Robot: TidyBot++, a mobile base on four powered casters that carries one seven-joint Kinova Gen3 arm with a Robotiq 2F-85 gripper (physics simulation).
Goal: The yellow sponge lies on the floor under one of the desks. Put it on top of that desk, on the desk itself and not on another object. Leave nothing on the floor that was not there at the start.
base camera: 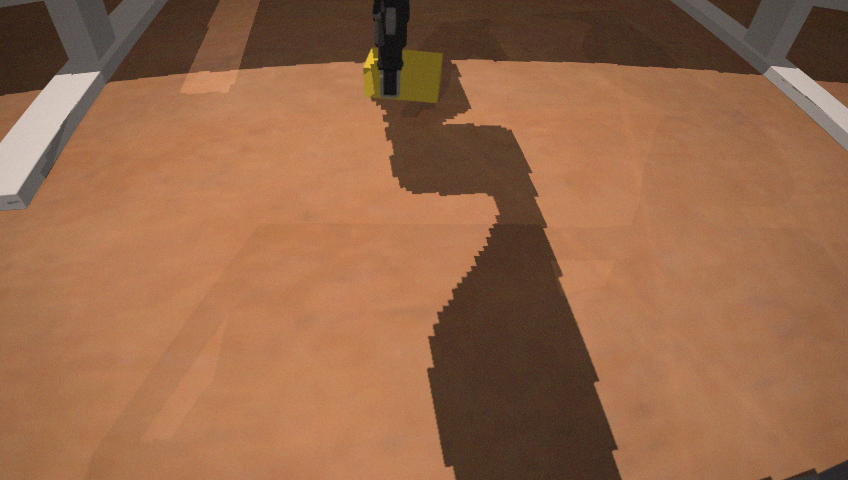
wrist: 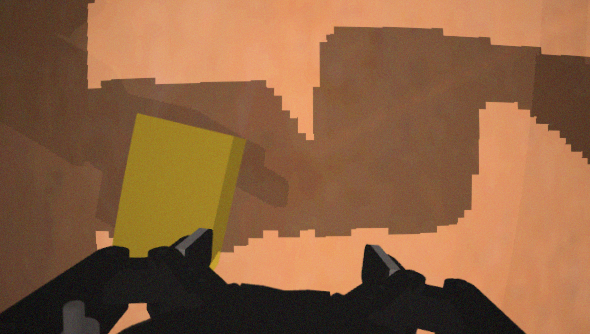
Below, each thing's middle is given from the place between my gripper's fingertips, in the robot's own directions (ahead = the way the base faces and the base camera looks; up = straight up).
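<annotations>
My gripper in sight: 8 cm short of the yellow sponge [base camera: 420, 77], 2 cm to the left of it, 4 cm above it.
</annotations>
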